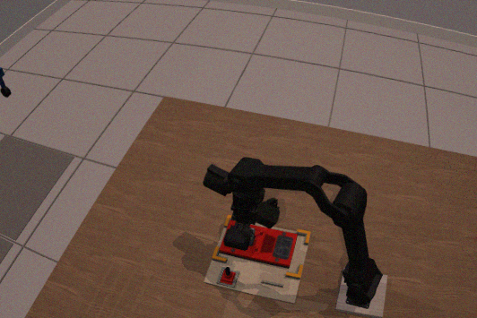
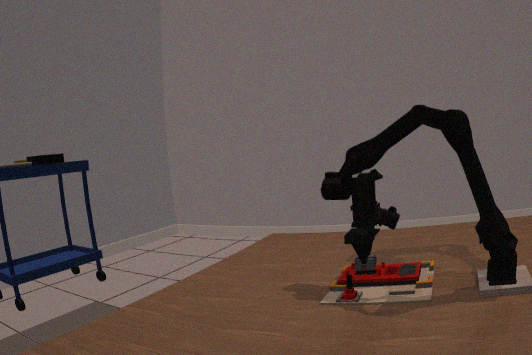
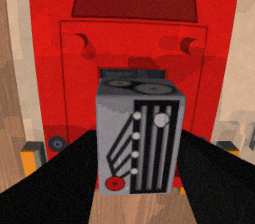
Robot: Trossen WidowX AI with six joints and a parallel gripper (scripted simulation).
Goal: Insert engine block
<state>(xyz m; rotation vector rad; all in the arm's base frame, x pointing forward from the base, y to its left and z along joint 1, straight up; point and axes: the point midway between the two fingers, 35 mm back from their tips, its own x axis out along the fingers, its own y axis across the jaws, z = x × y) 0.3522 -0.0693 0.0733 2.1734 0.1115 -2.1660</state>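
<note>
Right now my gripper tip is 10 mm above the engine block.
</note>
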